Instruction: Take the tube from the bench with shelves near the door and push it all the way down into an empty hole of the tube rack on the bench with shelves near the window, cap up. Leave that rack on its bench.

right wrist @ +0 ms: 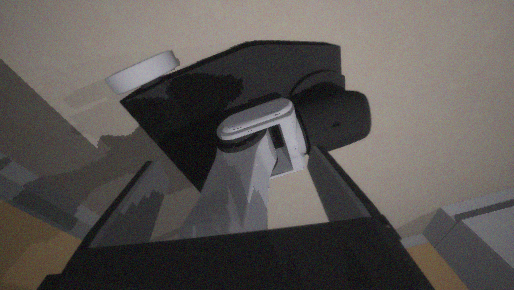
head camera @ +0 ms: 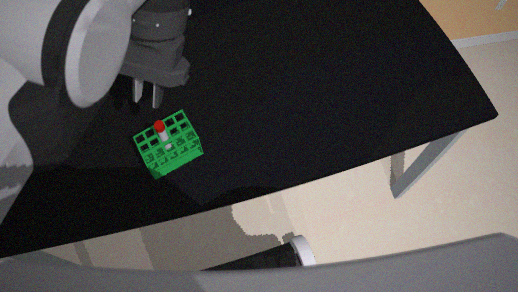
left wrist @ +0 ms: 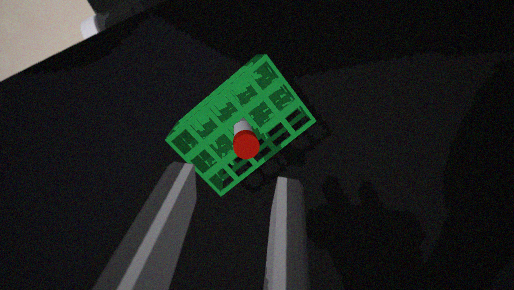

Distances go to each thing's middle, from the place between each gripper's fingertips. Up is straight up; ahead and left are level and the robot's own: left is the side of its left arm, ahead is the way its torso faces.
Right now the green tube rack (head camera: 186,145) is 44 cm ahead of my right hand, 38 cm to the left of it and 22 cm above it. From my right hand the other things lie so: red-capped tube (left wrist: 245,143) 44 cm ahead, 38 cm to the left, 25 cm above.
Right now the red-capped tube is 2 cm ahead of my left hand, 1 cm to the left of it and 17 cm below it. Round my left hand: green tube rack: 2 cm ahead, 1 cm to the left, 20 cm below.
